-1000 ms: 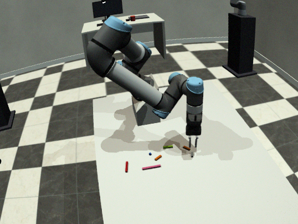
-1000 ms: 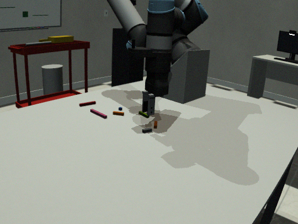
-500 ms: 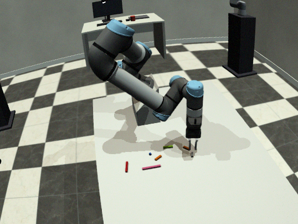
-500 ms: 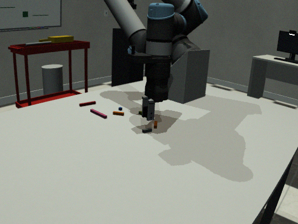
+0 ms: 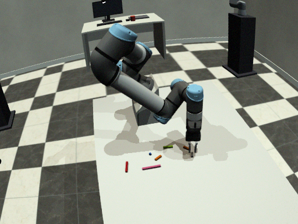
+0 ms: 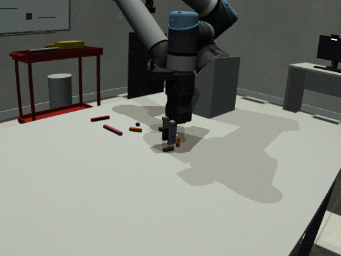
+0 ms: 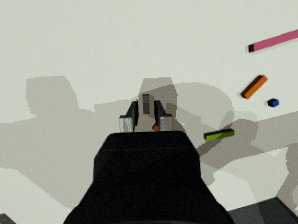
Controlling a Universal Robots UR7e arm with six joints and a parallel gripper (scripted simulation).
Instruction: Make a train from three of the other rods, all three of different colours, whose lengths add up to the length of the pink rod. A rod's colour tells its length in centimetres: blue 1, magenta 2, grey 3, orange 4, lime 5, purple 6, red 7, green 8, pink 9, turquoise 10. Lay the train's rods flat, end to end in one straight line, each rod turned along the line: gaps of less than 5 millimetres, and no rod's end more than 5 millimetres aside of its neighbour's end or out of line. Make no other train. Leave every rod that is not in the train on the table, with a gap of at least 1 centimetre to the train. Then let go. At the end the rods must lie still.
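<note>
The grey rod lies 40 mm below my hand. The rest, counted from my hand: pink rod: 220 mm to the right, 40 mm below; then lime rod: 110 mm behind, 90 mm to the right, 40 mm below; then blue rod: 190 mm to the right, 90 mm behind, 40 mm below.
</note>
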